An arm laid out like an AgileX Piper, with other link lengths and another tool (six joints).
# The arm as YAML. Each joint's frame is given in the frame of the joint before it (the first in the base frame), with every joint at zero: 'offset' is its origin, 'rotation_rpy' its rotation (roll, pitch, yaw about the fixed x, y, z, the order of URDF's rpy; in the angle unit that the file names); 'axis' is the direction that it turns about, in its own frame. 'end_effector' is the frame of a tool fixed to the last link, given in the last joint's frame.
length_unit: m
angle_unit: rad
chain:
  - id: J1
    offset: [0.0, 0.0, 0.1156]
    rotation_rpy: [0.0, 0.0, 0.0]
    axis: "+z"
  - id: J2
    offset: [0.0, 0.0, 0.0]
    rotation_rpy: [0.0, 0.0, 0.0]
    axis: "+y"
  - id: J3
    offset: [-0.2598, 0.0, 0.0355]
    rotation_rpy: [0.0, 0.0, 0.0]
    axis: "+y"
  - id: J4
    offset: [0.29, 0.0, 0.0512]
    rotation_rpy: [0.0, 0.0, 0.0]
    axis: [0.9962, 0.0, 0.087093]
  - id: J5
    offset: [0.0, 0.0, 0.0]
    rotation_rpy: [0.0, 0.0, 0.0]
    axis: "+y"
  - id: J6
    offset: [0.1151, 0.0, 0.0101]
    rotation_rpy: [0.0, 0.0, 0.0]
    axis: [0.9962, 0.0, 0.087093]
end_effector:
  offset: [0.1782, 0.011, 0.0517]
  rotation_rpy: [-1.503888, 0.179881, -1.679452]
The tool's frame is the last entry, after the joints.
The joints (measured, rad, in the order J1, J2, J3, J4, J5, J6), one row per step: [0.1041 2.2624 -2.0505 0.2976 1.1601 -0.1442]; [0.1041 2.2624 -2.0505 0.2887 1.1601 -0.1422]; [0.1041 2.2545 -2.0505 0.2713 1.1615 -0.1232]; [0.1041 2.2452 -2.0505 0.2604 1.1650 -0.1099]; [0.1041 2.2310 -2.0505 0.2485 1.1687 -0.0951]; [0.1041 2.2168 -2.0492 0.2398 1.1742 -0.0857]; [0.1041 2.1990 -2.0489 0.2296 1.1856 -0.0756]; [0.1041 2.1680 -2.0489 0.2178 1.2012 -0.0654]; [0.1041 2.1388 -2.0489 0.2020 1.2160 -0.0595]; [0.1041 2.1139 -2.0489 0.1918 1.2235 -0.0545]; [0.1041 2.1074 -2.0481 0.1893 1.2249 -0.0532]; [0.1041 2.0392 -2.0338 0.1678 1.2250 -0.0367]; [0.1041 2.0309 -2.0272 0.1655 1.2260 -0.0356]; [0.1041 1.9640 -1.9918 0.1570 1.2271 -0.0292]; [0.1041 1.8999 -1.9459 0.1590 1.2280 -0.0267]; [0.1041 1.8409 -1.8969 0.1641 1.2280 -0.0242]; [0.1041 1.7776 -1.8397 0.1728 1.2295 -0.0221]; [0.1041 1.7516 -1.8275 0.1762 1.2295 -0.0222]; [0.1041 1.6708 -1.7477 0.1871 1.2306 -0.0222]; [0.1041 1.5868 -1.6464 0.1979 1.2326 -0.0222]
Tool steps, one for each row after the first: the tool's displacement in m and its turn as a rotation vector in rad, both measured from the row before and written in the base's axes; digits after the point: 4 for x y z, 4 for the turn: [0.0002 -0.0022 -0.0008 -0.0083 -0.0003 -0.0007]; [0.0009 -0.0048 0.0030 -0.0115 -0.0029 -0.0151]; [0.0003 -0.0030 0.0043 -0.0065 -0.0034 -0.0102]; [0.0006 -0.0033 0.0072 -0.0065 -0.0079 -0.0116]; [-0.0004 -0.0024 0.0067 -0.0050 -0.0060 -0.0066]; [-0.0016 -0.0027 0.0084 -0.0063 -0.0049 -0.0060]; [-0.0021 -0.0031 0.0158 -0.0068 -0.0145 -0.0054]; [-0.0023 -0.0041 0.0145 -0.0123 -0.0149 -0.0021]; [-0.0010 -0.0027 0.0132 -0.0067 -0.0174 -0.0032]; [-0.0003 -0.0007 0.0032 -0.0016 -0.0043 -0.0010]; [-0.0020 -0.0065 0.0330 -0.0097 -0.0523 -0.0161]; [-0.0016 -0.0008 0.0017 -0.0018 -0.0007 -0.0010]; [-0.0086 -0.0034 0.0228 -0.0026 -0.0299 -0.0064]; [-0.0116 -0.0008 0.0162 0.0048 -0.0165 -0.0018]; [-0.0123 0.0000 0.0114 0.0072 -0.0089 -0.0015]; [-0.0150 0.0007 0.0091 0.0099 -0.0033 -0.0003]; [-0.0042 0.0005 0.0087 0.0047 -0.0134 0.0006]; [-0.0208 0.0007 0.0067 0.0107 0.0012 0.0020]; [-0.0253 0.0003 -0.0033 0.0086 0.0203 0.0021]
